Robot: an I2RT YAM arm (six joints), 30 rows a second.
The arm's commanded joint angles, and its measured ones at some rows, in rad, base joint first. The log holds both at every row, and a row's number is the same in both.
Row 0, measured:
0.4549 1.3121 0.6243 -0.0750 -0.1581 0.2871
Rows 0 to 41, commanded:
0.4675 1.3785 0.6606 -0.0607 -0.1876 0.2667
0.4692 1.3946 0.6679 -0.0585 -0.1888 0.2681
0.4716 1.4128 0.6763 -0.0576 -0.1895 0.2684
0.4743 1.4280 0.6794 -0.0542 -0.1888 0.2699
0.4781 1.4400 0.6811 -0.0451 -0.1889 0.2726
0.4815 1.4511 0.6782 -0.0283 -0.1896 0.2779
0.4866 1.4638 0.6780 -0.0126 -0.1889 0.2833
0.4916 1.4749 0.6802 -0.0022 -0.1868 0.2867
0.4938 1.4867 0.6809 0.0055 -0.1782 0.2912
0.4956 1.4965 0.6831 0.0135 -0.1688 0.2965
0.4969 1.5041 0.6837 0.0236 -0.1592 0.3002
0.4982 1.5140 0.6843 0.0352 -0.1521 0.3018
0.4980 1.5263 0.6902 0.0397 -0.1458 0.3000
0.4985 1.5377 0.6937 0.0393 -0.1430 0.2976
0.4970 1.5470 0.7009 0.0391 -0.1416 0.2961
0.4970 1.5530 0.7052 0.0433 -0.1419 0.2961
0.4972 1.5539 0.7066 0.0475 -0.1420 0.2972
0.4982 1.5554 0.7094 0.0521 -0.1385 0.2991
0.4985 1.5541 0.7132 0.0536 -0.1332 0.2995
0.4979 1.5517 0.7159 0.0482 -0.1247 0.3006
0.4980 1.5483 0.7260 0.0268 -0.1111 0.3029
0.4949 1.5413 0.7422 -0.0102 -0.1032 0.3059
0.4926 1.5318 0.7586 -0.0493 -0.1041 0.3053
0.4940 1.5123 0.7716 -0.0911 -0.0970 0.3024
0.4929 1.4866 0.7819 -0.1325 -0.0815 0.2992
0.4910 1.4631 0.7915 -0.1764 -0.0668 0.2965
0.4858 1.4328 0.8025 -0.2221 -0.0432 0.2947
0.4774 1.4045 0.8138 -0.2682 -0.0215 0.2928
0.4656 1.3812 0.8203 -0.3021 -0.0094 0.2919
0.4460 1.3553 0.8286 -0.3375 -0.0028 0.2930
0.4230 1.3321 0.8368 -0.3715 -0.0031 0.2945
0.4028 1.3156 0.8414 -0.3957 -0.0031 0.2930
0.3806 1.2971 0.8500 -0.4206 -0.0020 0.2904
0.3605 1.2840 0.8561 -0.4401 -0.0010 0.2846
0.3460 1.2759 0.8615 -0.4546 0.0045 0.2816
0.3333 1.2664 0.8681 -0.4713 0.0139 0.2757
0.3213 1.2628 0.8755 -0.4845 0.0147 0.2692
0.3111 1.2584 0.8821 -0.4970 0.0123 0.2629
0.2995 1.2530 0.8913 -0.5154 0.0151 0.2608
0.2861 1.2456 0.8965 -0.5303 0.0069 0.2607
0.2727 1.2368 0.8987 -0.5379 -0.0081 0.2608
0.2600 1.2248 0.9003 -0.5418 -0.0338 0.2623
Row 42, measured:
0.2916 1.2404 0.8669 -0.4469 -0.0227 0.2787
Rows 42 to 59, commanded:
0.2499 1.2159 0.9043 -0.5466 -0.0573 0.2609
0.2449 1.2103 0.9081 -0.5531 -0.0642 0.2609
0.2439 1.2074 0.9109 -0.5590 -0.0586 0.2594
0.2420 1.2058 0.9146 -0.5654 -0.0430 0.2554
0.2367 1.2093 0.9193 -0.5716 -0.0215 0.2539
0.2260 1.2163 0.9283 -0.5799 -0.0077 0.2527
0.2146 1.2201 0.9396 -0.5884 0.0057 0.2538
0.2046 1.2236 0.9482 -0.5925 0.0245 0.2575
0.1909 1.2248 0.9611 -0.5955 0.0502 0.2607
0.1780 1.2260 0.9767 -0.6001 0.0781 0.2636
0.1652 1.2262 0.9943 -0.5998 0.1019 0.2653
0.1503 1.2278 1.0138 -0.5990 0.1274 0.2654
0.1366 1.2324 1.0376 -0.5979 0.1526 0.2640
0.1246 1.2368 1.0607 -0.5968 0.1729 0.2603
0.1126 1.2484 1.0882 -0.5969 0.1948 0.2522
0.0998 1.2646 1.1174 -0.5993 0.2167 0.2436
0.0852 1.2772 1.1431 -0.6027 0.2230 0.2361
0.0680 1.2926 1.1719 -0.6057 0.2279 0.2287
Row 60, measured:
0.1123 1.2510 1.1133 -0.5659 0.1108 0.2550
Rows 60 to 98, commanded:
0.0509 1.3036 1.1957 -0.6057 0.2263 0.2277
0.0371 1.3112 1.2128 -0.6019 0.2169 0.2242
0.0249 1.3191 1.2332 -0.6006 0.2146 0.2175
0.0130 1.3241 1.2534 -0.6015 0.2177 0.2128
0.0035 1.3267 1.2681 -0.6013 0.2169 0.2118
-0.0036 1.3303 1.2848 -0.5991 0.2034 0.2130
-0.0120 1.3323 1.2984 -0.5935 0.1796 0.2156
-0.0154 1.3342 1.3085 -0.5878 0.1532 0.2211
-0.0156 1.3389 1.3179 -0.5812 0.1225 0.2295
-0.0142 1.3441 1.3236 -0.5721 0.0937 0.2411
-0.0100 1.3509 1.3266 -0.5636 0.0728 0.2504
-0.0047 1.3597 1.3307 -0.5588 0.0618 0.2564
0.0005 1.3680 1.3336 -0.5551 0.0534 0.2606
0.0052 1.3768 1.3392 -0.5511 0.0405 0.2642
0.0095 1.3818 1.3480 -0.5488 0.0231 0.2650
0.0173 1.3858 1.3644 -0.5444 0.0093 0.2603
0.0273 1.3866 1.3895 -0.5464 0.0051 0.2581
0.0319 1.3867 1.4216 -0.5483 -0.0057 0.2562
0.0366 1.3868 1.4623 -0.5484 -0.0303 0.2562
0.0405 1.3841 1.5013 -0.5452 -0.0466 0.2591
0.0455 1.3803 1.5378 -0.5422 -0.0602 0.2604
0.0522 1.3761 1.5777 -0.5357 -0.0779 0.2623
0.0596 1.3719 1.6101 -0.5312 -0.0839 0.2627
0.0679 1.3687 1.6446 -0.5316 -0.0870 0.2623
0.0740 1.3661 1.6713 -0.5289 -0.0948 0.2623
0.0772 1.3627 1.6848 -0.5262 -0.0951 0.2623
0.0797 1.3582 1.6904 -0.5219 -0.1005 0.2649
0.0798 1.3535 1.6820 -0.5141 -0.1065 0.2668
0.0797 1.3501 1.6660 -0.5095 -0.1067 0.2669
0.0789 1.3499 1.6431 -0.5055 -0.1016 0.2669
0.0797 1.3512 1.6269 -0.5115 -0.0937 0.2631
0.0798 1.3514 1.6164 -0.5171 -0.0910 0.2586
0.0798 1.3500 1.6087 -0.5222 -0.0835 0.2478
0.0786 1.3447 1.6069 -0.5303 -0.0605 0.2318
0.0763 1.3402 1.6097 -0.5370 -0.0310 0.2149
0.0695 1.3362 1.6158 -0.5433 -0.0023 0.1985
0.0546 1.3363 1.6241 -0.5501 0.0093 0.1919
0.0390 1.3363 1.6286 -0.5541 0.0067 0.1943
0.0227 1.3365 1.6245 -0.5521 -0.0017 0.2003
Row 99, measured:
0.0608 1.3354 1.6112 -0.5777 -0.0544 0.2218
